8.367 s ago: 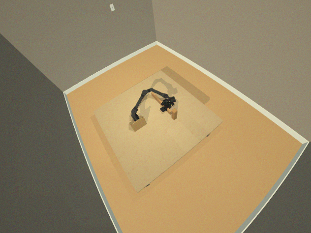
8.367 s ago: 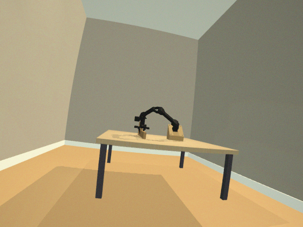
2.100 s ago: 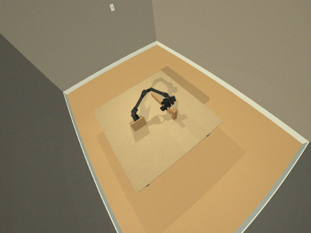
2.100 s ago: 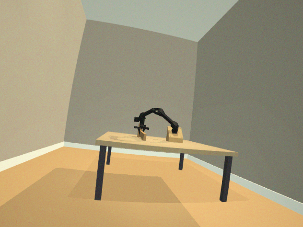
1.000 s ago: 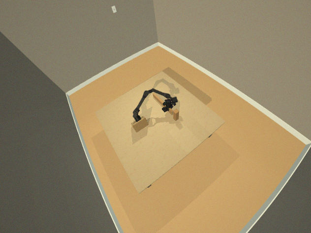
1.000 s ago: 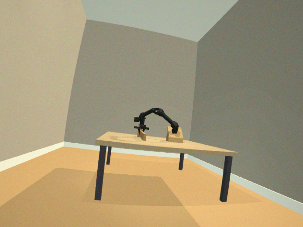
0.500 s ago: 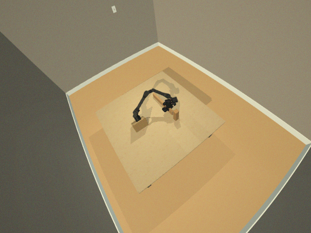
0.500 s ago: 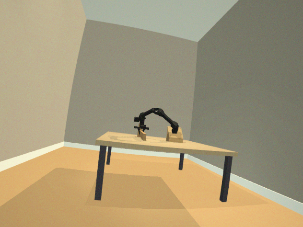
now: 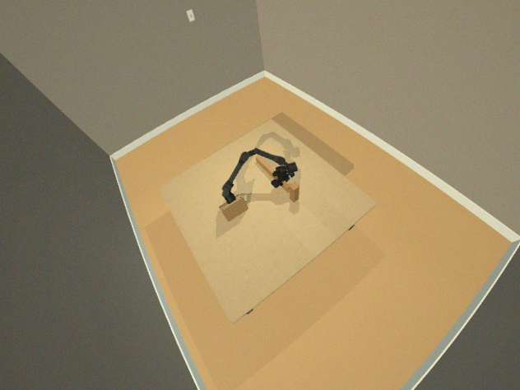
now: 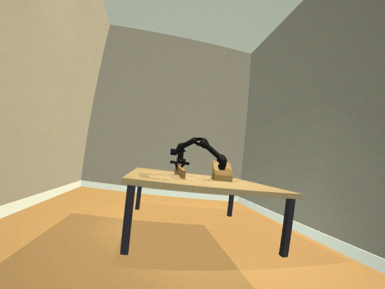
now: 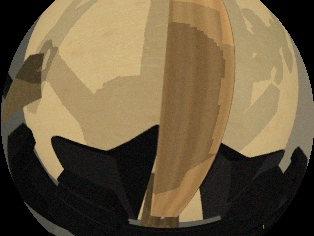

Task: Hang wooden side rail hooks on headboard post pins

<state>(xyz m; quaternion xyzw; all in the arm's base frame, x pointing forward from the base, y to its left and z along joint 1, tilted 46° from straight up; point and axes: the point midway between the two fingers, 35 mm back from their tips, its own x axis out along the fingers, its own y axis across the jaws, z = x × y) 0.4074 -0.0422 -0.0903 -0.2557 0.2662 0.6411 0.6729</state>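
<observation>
My gripper tip is 130 mm to the left of the headboard post and 40 mm below it.
</observation>
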